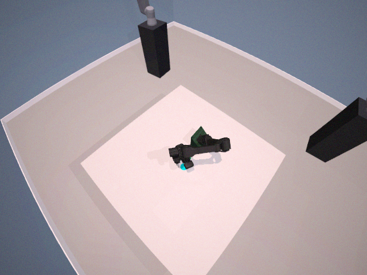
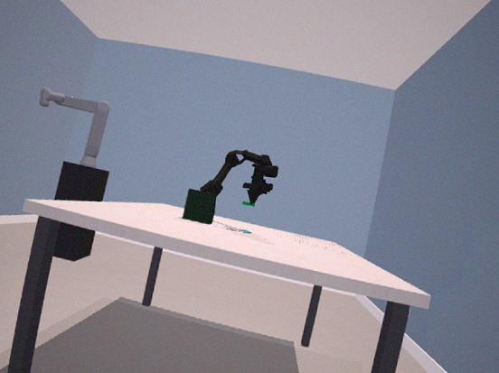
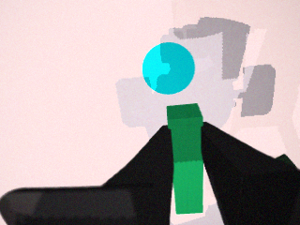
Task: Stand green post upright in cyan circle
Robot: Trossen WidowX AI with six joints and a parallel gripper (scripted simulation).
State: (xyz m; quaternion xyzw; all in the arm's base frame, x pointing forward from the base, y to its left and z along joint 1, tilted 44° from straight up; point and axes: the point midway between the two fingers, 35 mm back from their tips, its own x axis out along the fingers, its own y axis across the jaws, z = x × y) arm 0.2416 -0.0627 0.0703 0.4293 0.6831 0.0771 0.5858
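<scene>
My gripper tip is now 14 cm above the cyan circle. From my gripper tip the other things lie so: green post (2 cm behind, 1 cm to the left).
</scene>
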